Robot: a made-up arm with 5 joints. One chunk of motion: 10 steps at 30 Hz.
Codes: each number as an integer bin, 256 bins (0 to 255) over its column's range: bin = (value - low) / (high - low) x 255, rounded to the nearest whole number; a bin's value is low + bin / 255 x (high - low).
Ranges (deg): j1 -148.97..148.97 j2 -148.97..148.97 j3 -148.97..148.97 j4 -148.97..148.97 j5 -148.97..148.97
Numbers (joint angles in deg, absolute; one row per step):
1: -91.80 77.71 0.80 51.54 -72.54
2: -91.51 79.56 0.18 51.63 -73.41
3: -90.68 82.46 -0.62 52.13 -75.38
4: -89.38 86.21 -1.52 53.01 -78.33
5: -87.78 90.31 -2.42 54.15 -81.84
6: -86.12 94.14 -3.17 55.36 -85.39
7: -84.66 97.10 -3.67 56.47 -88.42
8: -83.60 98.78 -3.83 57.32 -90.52
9: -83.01 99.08 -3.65 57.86 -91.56
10: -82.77 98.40 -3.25 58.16 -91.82
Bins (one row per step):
1: 49 194 128 172 65
2: 49 196 128 172 65
3: 50 198 127 172 63
4: 51 201 126 173 60
5: 52 205 125 174 57
6: 54 208 125 175 54
7: 55 211 124 176 52
8: 56 212 124 177 50
9: 56 212 124 177 49
10: 57 212 125 177 49

